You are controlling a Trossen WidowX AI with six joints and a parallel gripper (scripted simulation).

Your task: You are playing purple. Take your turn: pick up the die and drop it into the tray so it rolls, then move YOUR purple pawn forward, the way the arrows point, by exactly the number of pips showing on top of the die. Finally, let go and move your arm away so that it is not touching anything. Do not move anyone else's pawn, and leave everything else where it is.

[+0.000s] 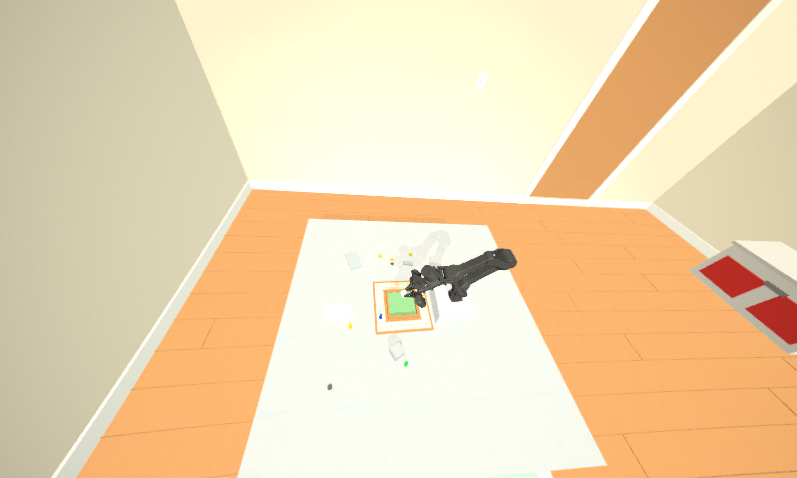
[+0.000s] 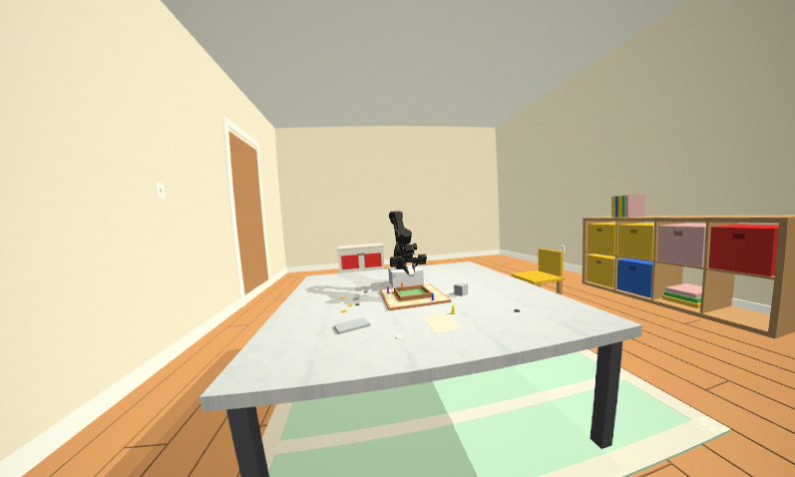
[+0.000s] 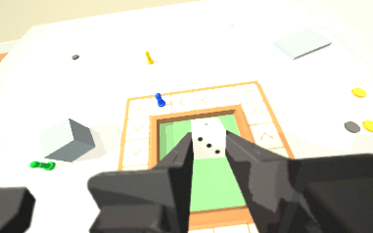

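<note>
Right now my gripper tip is right at the white die. From my gripper tip the other things lie so: blue pawn (11 cm ahead, 6 cm to the left, 9 cm below); then green tray (11 cm below); then orange pawn (12 cm behind, 2 cm to the right, 9 cm below).
</note>
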